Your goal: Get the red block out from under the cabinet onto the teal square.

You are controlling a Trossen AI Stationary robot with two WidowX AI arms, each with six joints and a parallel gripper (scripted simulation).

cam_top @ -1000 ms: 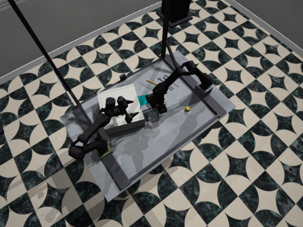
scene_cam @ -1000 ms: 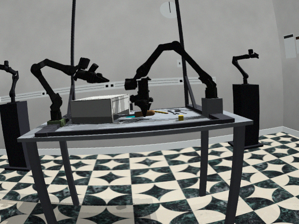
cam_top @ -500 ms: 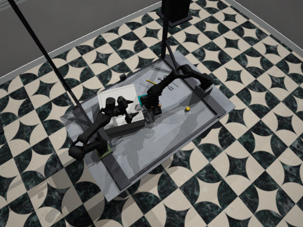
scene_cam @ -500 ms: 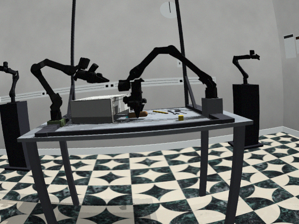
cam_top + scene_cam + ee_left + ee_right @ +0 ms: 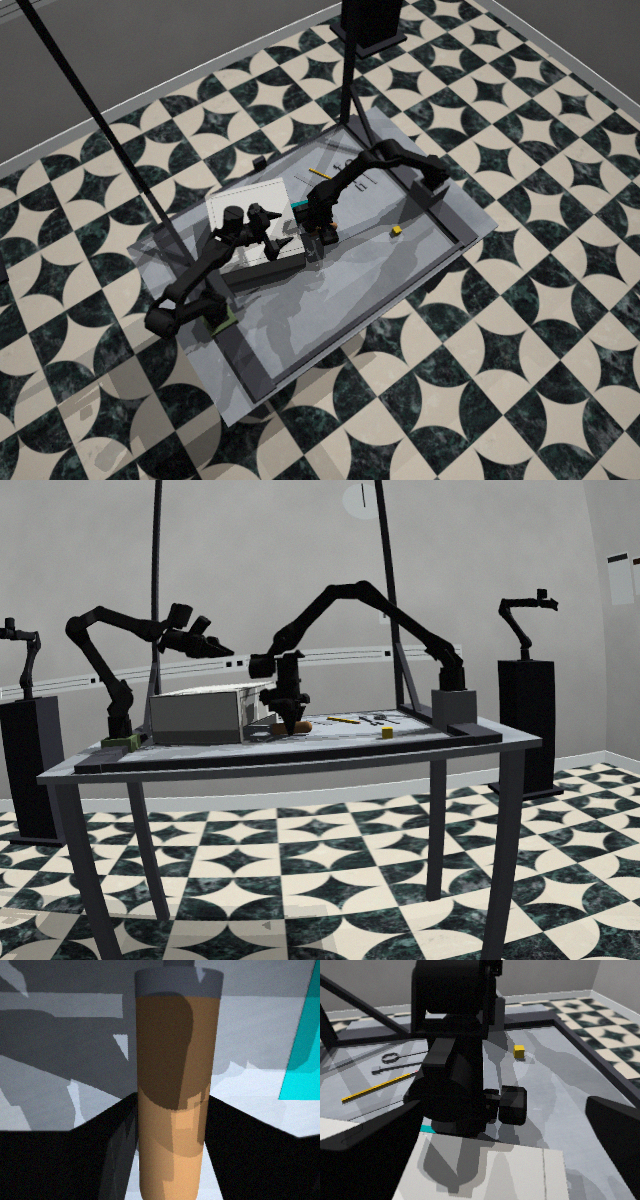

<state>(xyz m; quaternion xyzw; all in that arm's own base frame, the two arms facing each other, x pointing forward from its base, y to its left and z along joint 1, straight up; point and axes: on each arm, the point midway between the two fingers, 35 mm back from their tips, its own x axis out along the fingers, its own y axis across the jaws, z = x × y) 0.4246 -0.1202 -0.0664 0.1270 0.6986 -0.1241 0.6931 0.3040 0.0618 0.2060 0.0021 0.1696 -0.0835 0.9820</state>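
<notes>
My left hand is 110 mm past the teal square, 40 mm above it and 10 mm to the left of it. Also, from my left hand: yellow pencil: 190 mm behind, 150 mm to the left, 30 mm below; then wooden-handled tool: 110 mm to the right, 70 mm behind, 20 mm below; then red block: 190 mm to the right, 160 mm behind, 20 mm below.
</notes>
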